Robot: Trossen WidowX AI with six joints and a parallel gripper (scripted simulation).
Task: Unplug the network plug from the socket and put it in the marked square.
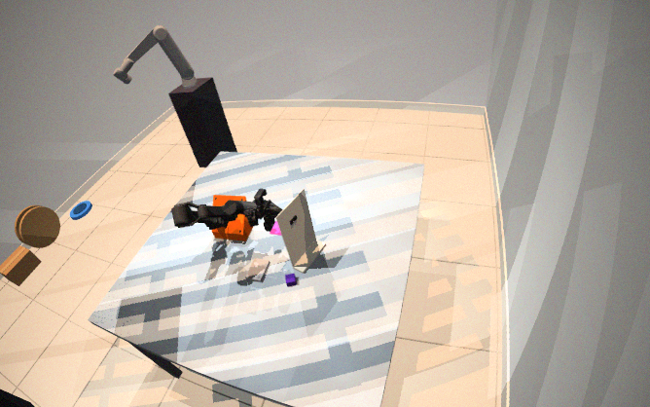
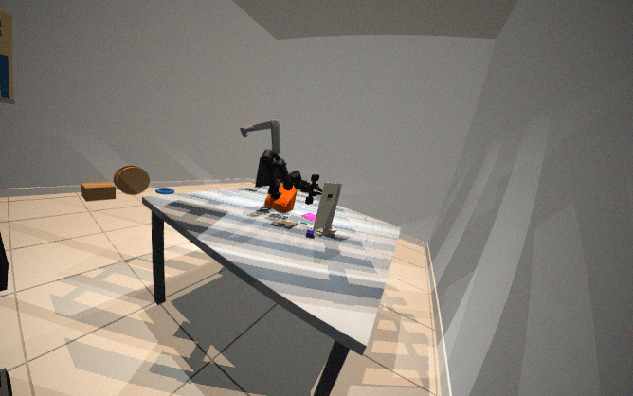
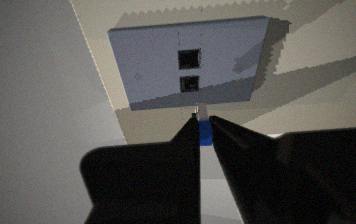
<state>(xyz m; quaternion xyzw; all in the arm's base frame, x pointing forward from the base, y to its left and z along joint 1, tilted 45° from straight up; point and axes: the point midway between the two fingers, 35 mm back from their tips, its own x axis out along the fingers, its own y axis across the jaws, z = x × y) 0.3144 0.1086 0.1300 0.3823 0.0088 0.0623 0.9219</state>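
Right now my gripper tip is 21 cm above the magenta marked square, 12 cm to the right of it and 10 cm past it. From my gripper tip the other things lie so: small purple cube (20 cm below, 16 cm to the right, 5 cm ahead); then network plug (right at my gripper tip); then upright grey panel (8 cm below, 6 cm ahead, 2 cm to the right).
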